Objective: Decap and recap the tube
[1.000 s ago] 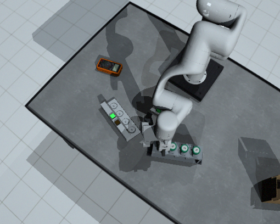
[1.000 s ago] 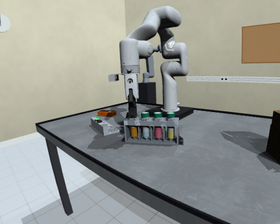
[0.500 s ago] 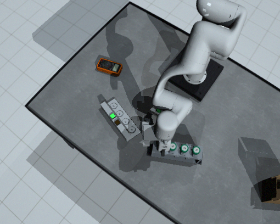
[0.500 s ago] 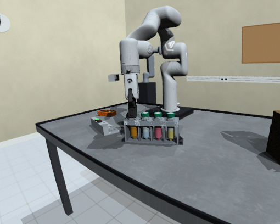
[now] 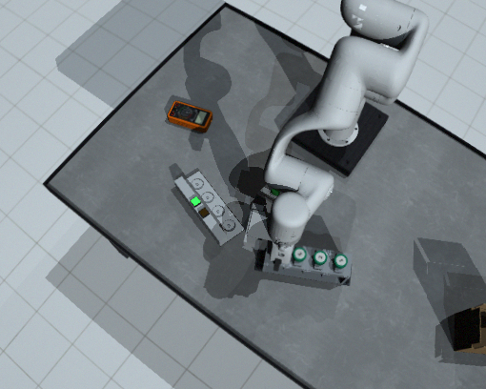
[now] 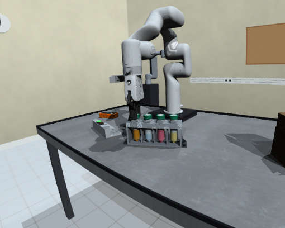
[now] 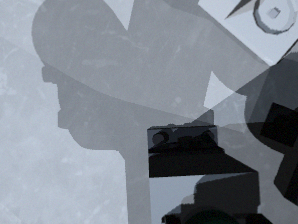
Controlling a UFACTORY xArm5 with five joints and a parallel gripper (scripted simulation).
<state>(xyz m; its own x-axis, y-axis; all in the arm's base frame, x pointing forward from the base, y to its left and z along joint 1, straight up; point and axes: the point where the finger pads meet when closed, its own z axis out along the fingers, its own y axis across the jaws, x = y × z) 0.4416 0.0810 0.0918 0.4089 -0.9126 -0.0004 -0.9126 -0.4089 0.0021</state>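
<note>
Now: hand 150 mm past the green key, 110 mm to the left of it and 60 mm above it. Round my hand: tube 2's threaded neck 90 mm to the left, 50 mm behind, 10 mm below; key housing 130 mm behind, 90 mm to the right, 70 mm below; blue key 150 mm behind, 60 mm to the right, 60 mm below.
</note>
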